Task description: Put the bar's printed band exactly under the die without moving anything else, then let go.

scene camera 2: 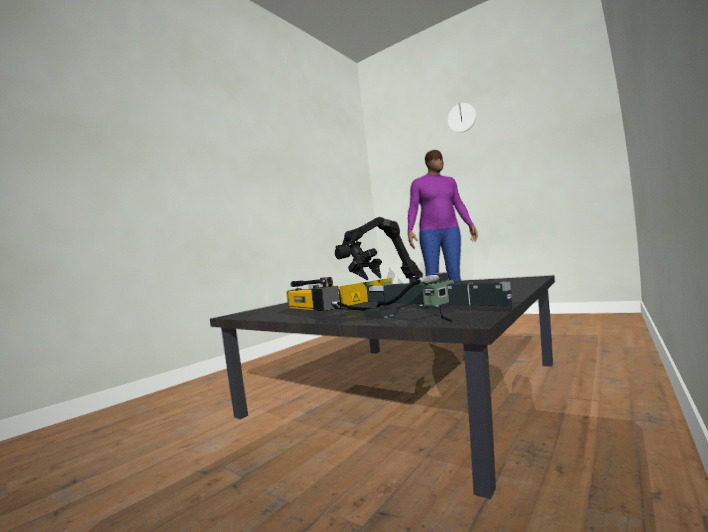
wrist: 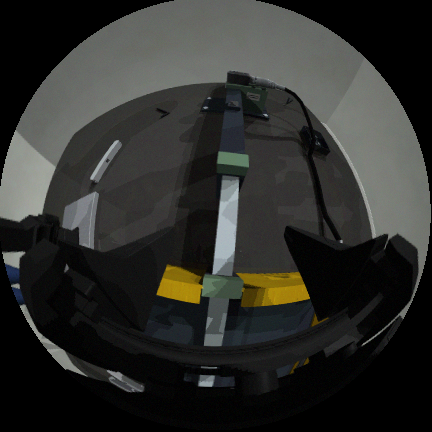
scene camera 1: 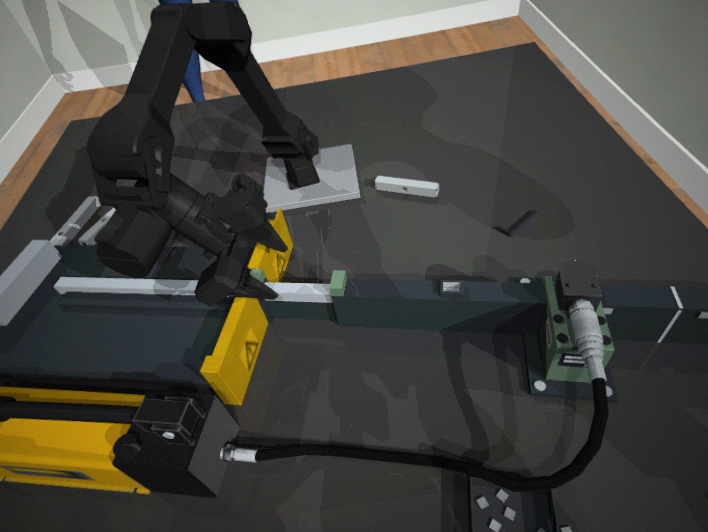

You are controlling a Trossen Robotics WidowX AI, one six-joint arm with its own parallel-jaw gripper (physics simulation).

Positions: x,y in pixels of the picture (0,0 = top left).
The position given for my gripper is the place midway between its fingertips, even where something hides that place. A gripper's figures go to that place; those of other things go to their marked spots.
My gripper (scene camera 1: 281,272) is 0.66 m from the lens. A silver bar (scene camera 1: 65,284) is 0.88 m from the lens. A yellow-black box (scene camera 1: 165,441) is 0.58 m from the lens. The marked spots on the yellow-black box and the silver bar are 0.39 m apart.
